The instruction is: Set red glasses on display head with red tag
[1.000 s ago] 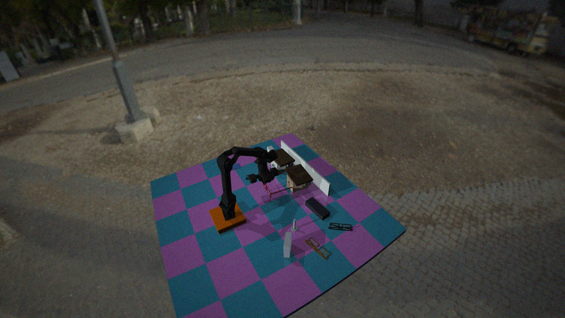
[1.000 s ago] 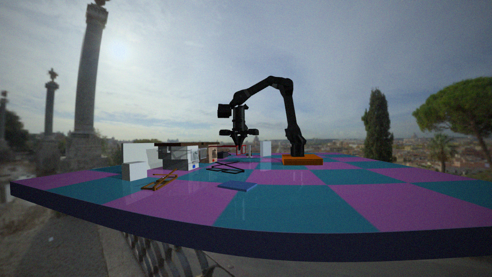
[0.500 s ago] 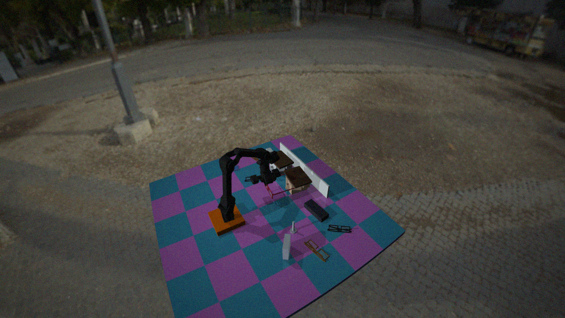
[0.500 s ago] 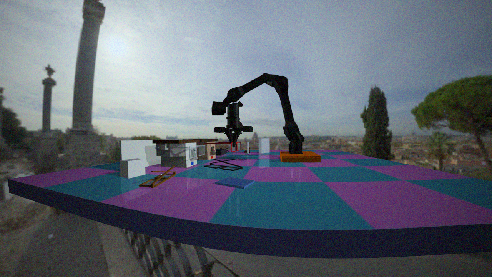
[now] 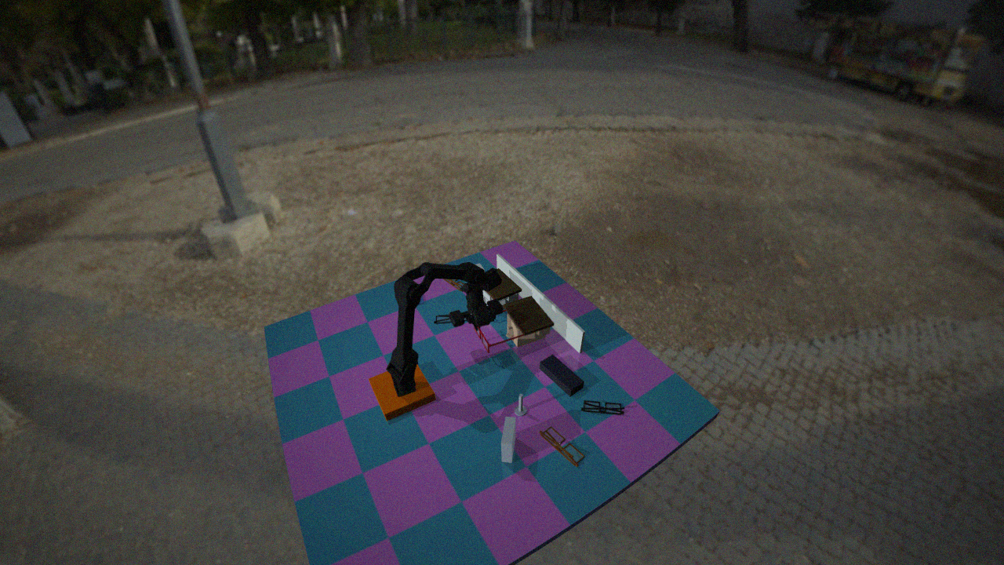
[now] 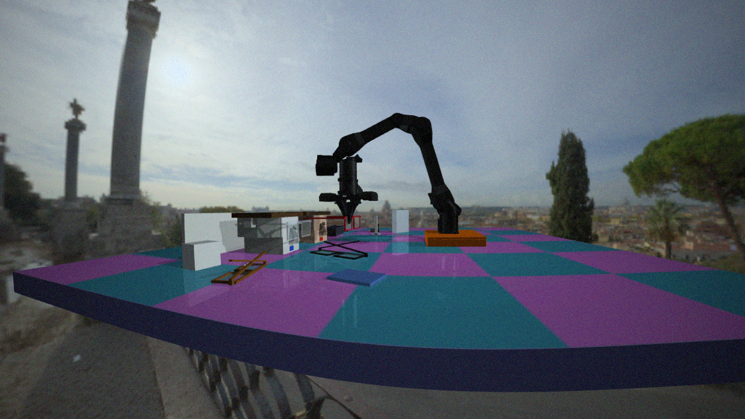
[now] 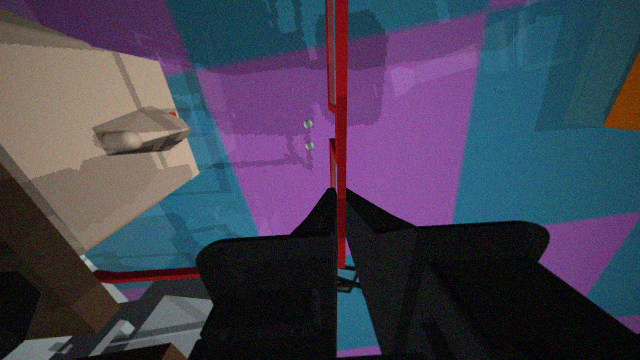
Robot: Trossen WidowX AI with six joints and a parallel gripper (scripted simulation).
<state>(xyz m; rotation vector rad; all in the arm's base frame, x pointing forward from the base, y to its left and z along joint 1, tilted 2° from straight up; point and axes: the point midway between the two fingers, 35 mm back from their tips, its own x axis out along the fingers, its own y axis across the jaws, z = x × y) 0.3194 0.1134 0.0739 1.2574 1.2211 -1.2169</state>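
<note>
Right now my gripper tip is 160 mm short of the skin-coloured head, 40 mm to the left of it and 10 mm above it. From my gripper tip the other things lie so: pale translucent head 180 mm to the left, 140 mm ahead, 10 mm below; black box 290 mm to the right, 180 mm ahead, 50 mm below; white wall 290 mm ahead, 80 mm to the left, 10 mm below.
</note>
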